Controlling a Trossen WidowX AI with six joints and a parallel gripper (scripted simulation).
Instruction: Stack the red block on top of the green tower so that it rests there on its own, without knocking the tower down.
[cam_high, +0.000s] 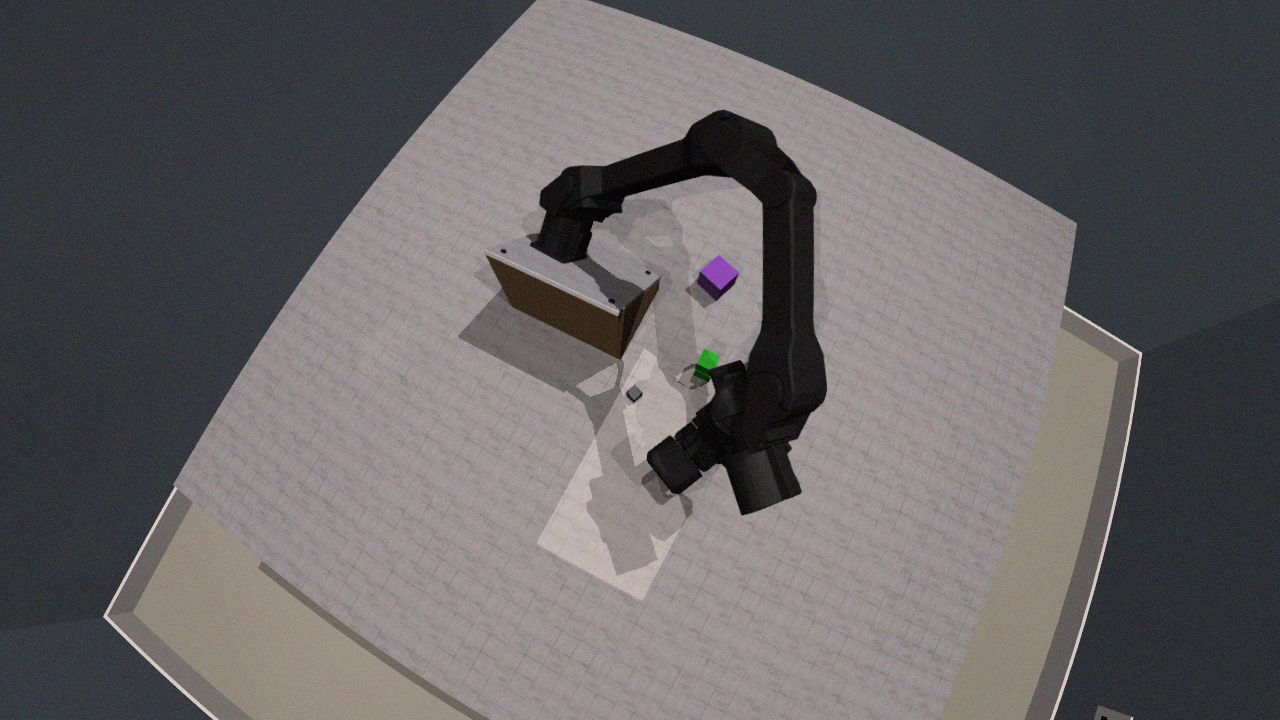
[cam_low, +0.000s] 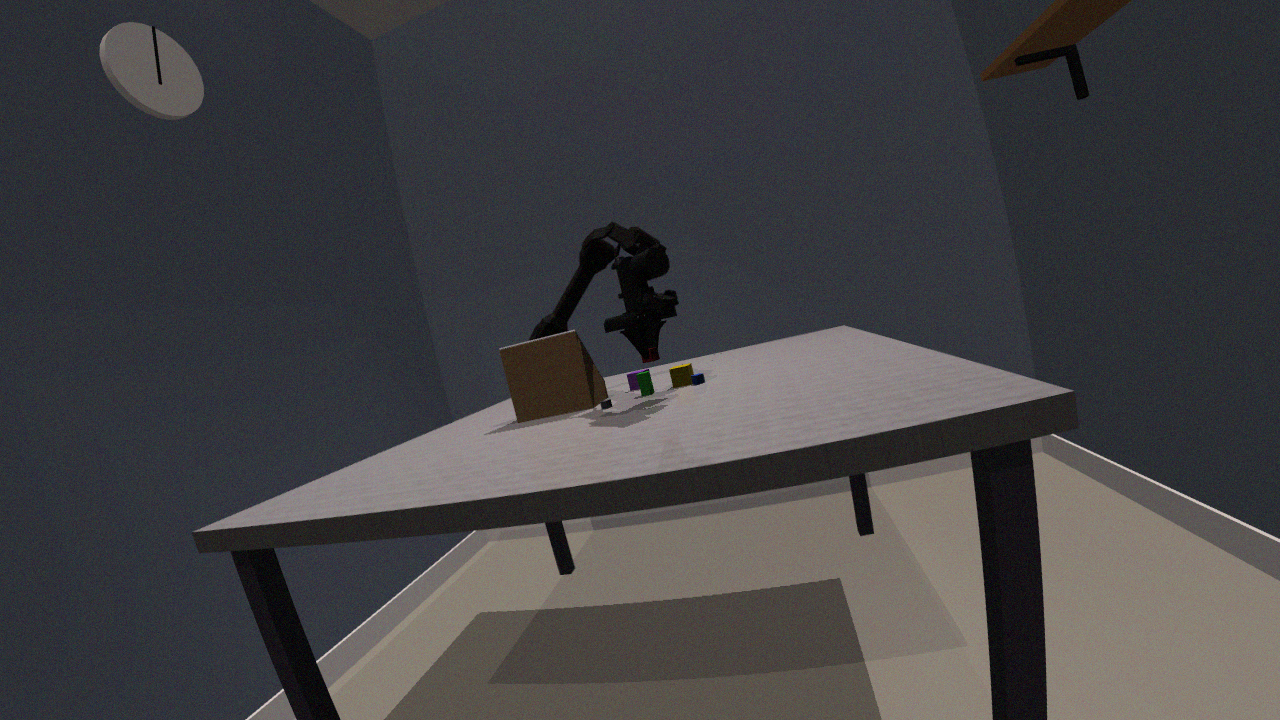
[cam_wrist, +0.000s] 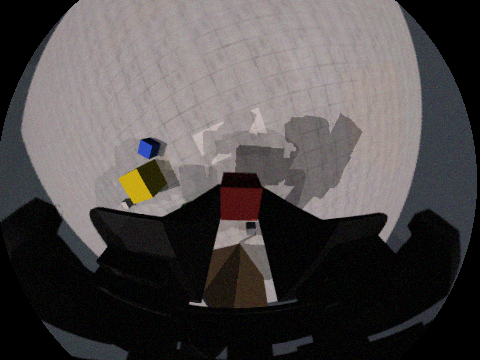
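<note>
The yellow cube is 20 mm ahead of my gripper tip, 150 mm to the left of it and 70 mm below it. The rest, counted from my gripper tip: small blue cube 60 mm ahead, 120 mm to the left, 80 mm below; then red block 10 mm above; then grey cube 130 mm behind, 10 mm to the left, 80 mm below.
</note>
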